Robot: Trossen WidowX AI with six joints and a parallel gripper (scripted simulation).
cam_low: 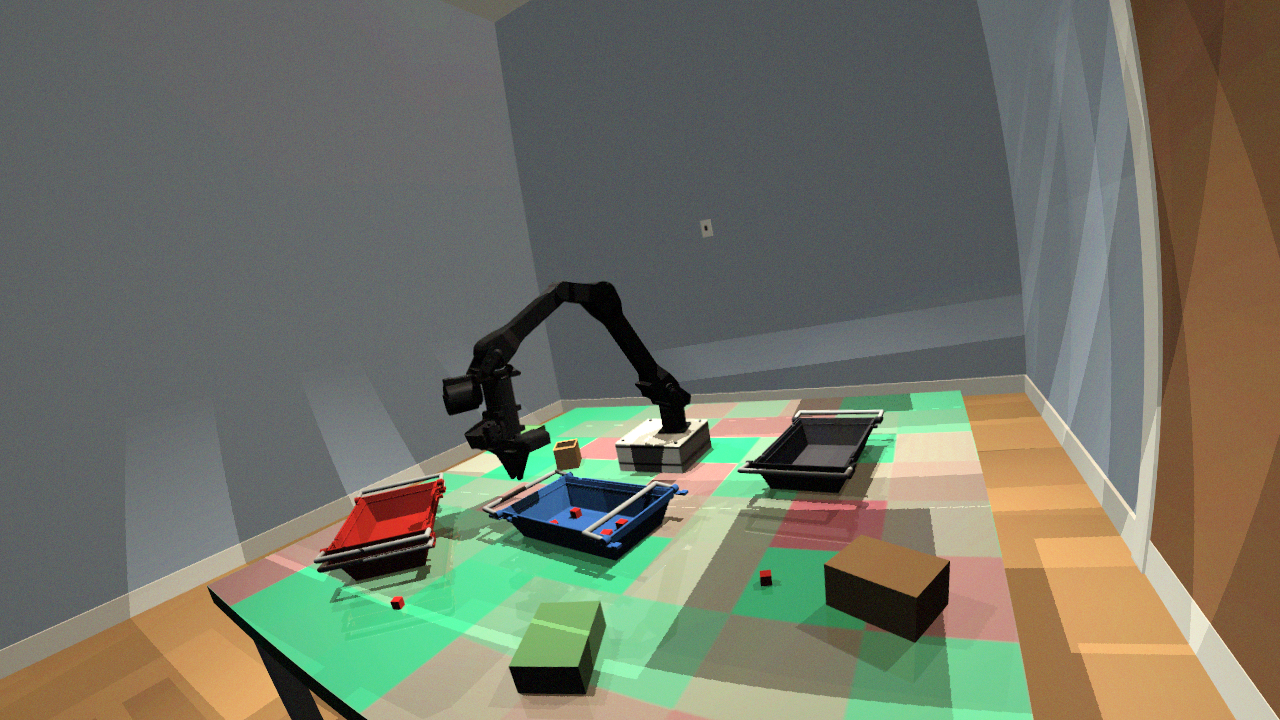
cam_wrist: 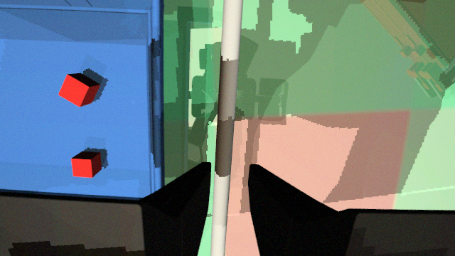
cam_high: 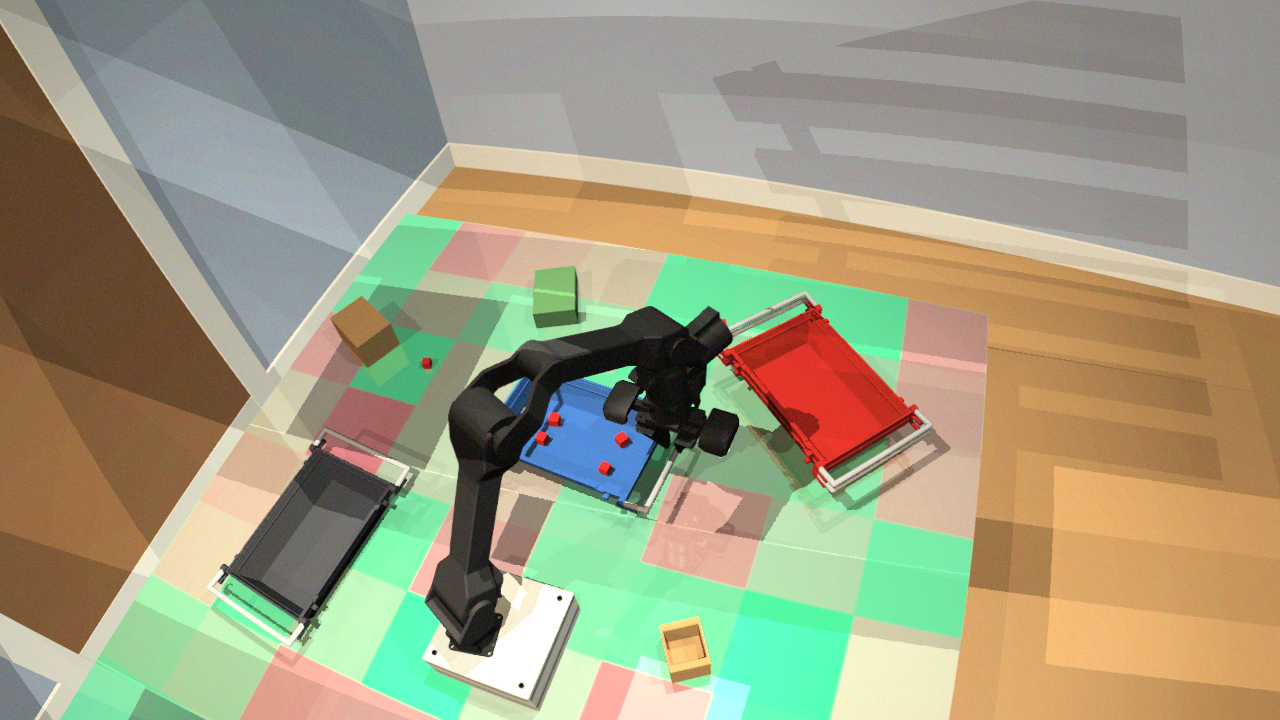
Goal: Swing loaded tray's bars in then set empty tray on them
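The black tray lies 210 mm behind my gripper tip, 560 mm to the left of it and 40 mm below it. Also, from my gripper tip: small brown box: 290 mm behind, 50 mm to the right, 70 mm below.
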